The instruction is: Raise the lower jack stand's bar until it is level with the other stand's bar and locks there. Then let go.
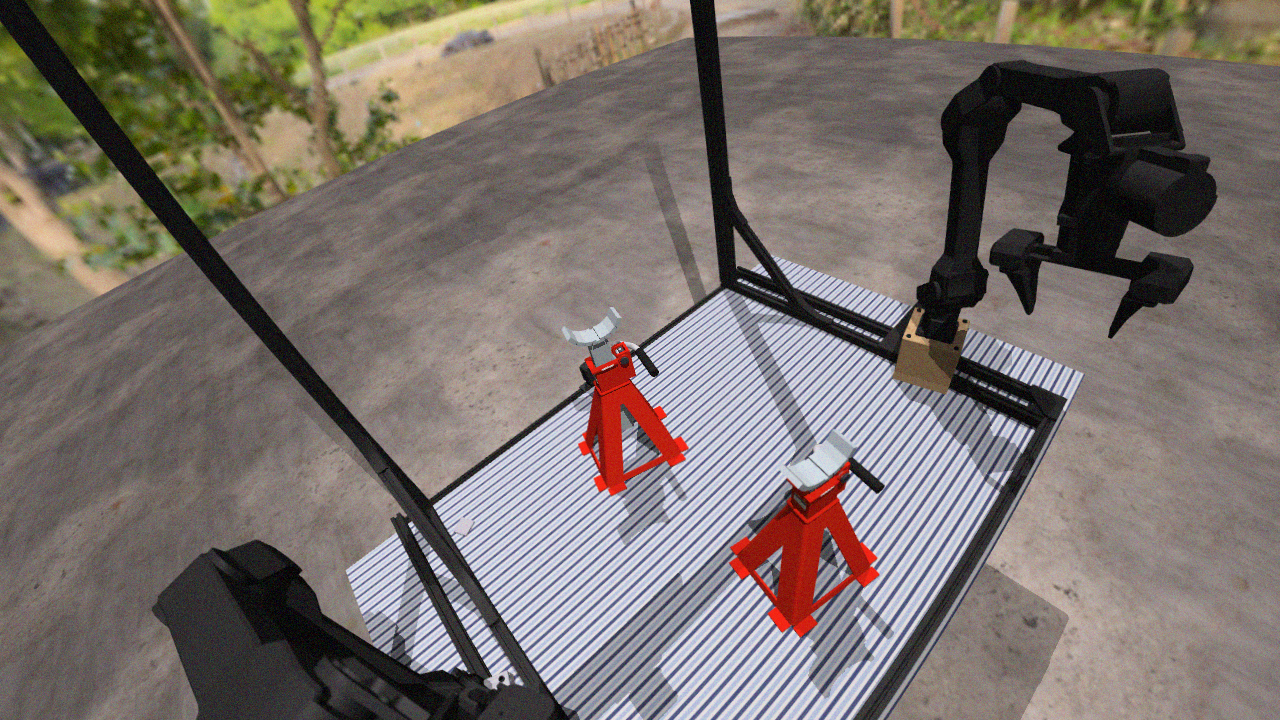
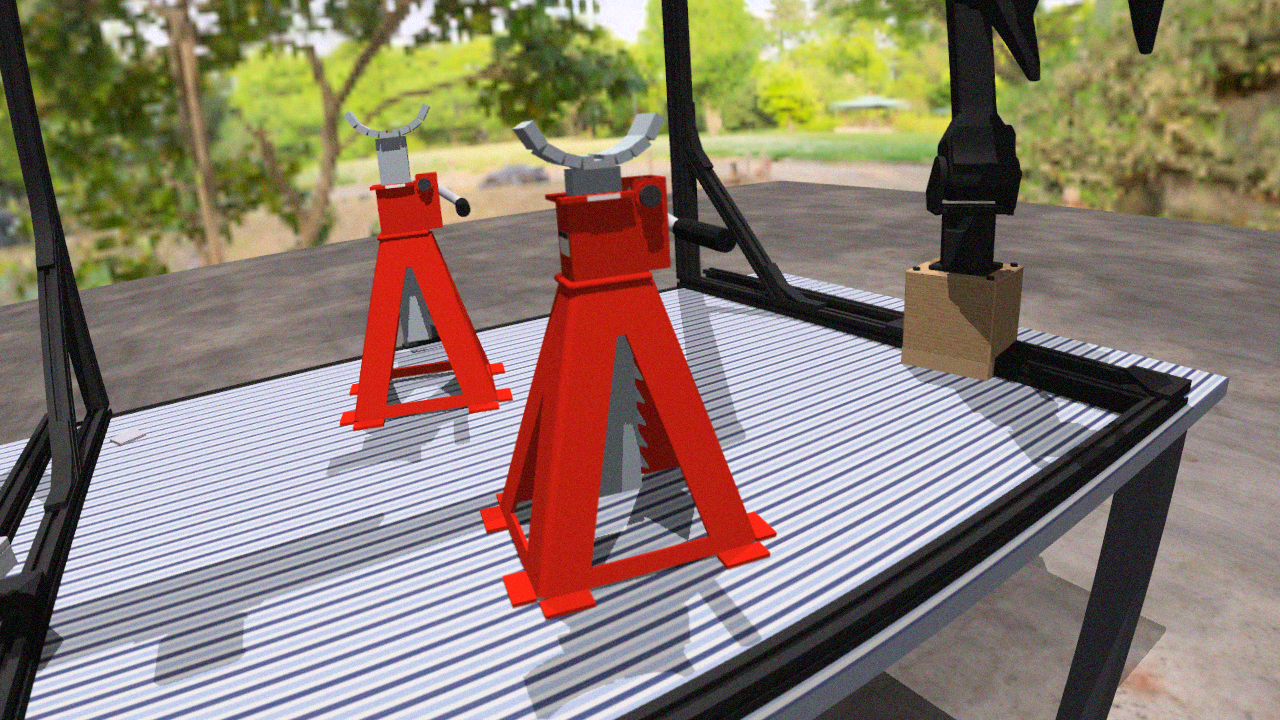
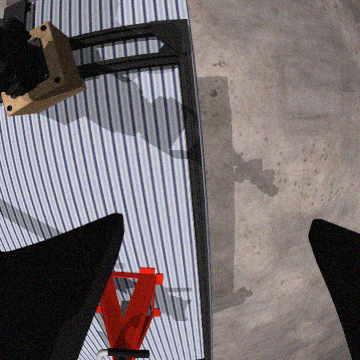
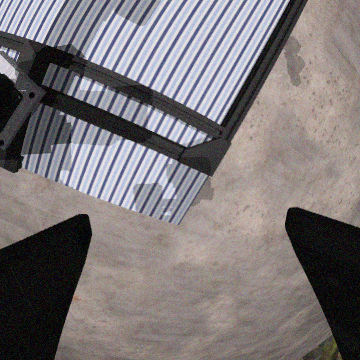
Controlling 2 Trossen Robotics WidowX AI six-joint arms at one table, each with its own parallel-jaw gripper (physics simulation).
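Places are measured from the left arm's base along level axes (x ahead, y left, z up), in centimetres.
Where they show: left gripper, fingertip midpoint: (image 1: 1068,324) (image 2: 1086,68) (image 3: 222,227); right gripper, fingertip midpoint: (image 4: 190,222); left arm's base, link origin: (image 1: 936,328) (image 2: 966,267) (image 3: 24,67).
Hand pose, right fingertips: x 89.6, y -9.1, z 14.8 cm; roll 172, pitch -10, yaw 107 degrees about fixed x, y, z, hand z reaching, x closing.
Things, the pixels of their top centre, and the offset from my right fingertips. "pt": a spot on its surface instead. Level surfaces: height alone.
- lower grey bar, surface spot: (image 2: 590,181) pt dx -41.4, dy +3.9, dz -1.6 cm
- far handle, surface spot: (image 2: 461,206) (image 1: 653,372) pt dx -50.4, dy -25.8, dz -5.1 cm
- striped table, surface height: dz -25.3 cm
- small white flat piece, top centre: (image 2: 127,435) (image 1: 463,526) dx -17.6, dy -49.4, dz -25.0 cm
The near red jack stand (image 1: 796,573) (image 2: 568,429) (image 3: 139,300) has the lower grey bar (image 2: 590,181); its curved saddle sits close above the collar. The far red jack stand (image 1: 611,438) (image 2: 380,340) has its grey bar (image 1: 598,351) (image 2: 393,162) standing clearly higher out of its collar. Both stand upright. The near handle (image 1: 865,475) (image 2: 702,234) (image 3: 128,353) and the far handle (image 1: 646,360) (image 2: 461,206) point right. My left gripper (image 1: 1071,324) (image 2: 1089,65) (image 3: 222,227) is open, high at the right, away from both stands. My right gripper (image 4: 190,222) is open and empty, beyond the table's end.
The stands rest on a striped table (image 1: 501,573) (image 2: 805,429). Tall black frame posts (image 1: 711,143) (image 2: 677,107) rise at its ends. My left arm's wooden mounting block (image 1: 926,358) (image 2: 950,317) is at the right. A small white flat piece (image 1: 464,525) (image 2: 128,437) lies at the left.
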